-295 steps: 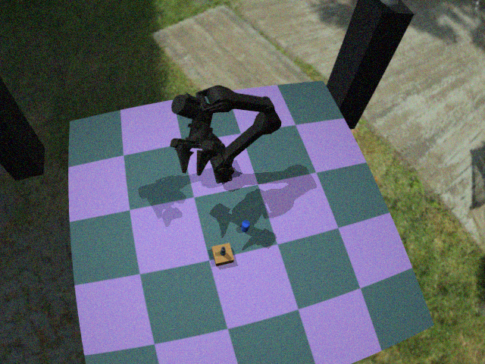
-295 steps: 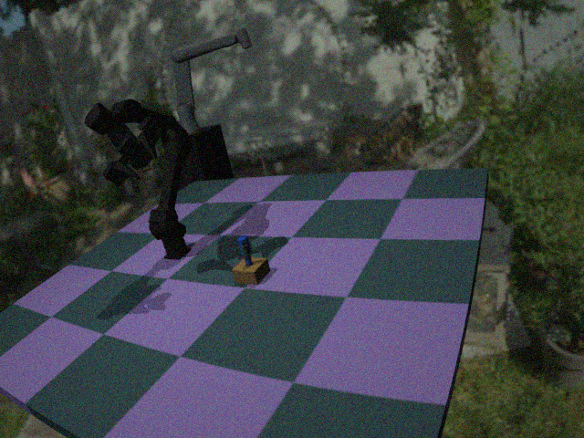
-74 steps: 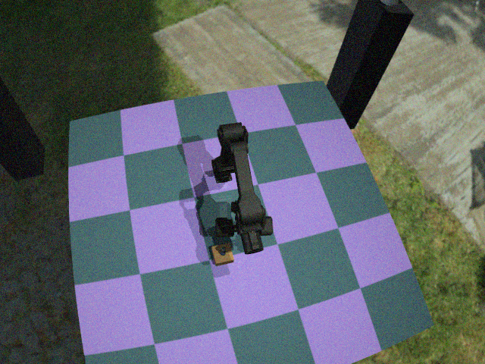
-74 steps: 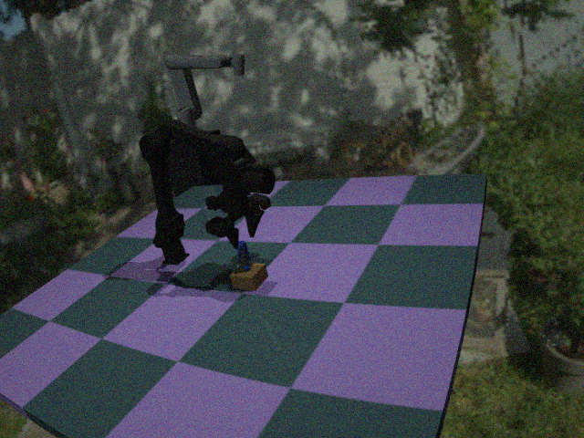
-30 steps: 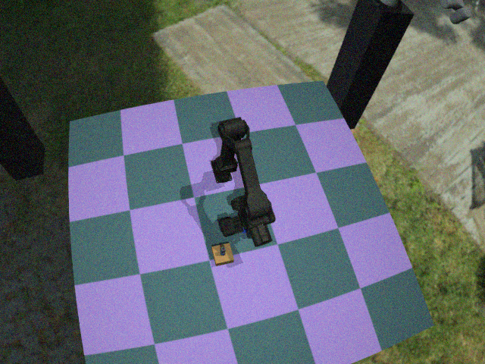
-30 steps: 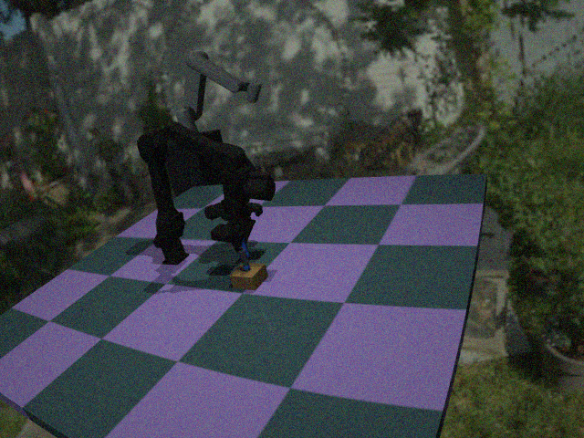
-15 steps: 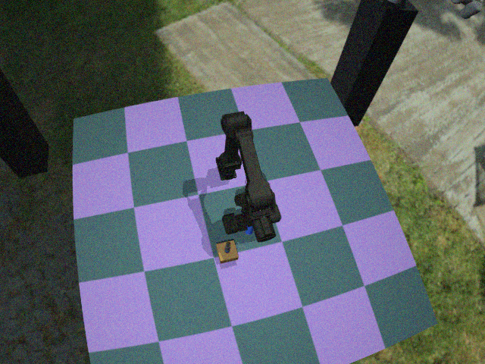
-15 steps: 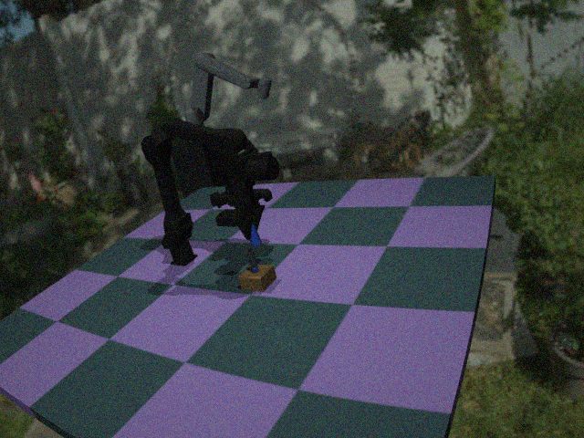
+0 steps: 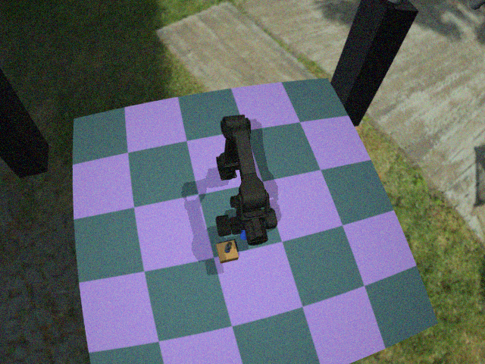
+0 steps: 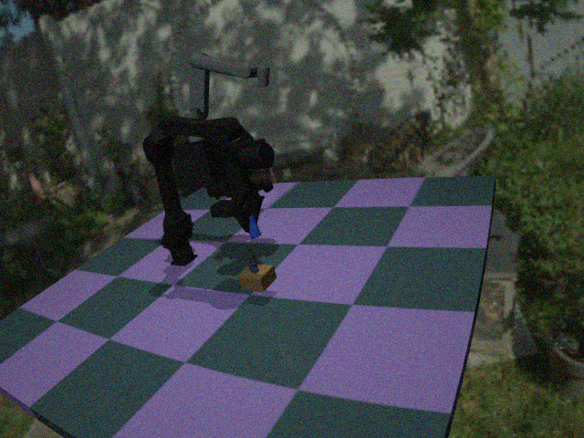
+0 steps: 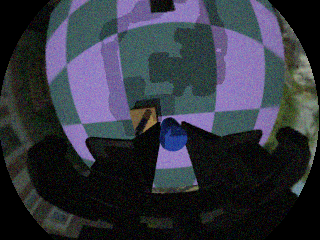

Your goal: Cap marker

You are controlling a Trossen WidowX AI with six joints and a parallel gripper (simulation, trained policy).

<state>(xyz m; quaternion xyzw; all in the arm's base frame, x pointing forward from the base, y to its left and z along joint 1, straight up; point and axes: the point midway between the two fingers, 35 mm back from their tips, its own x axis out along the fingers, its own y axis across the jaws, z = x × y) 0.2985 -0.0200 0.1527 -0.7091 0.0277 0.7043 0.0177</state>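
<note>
Now: the dark marker 3 cm ahead of my gripper tip, 6 cm to the right of it and 4 cm below it. Round my gripper tip: blue cap (1 cm ahead, 1 cm above); then orange holder block (3 cm ahead, 6 cm to the right, 10 cm below).
</note>
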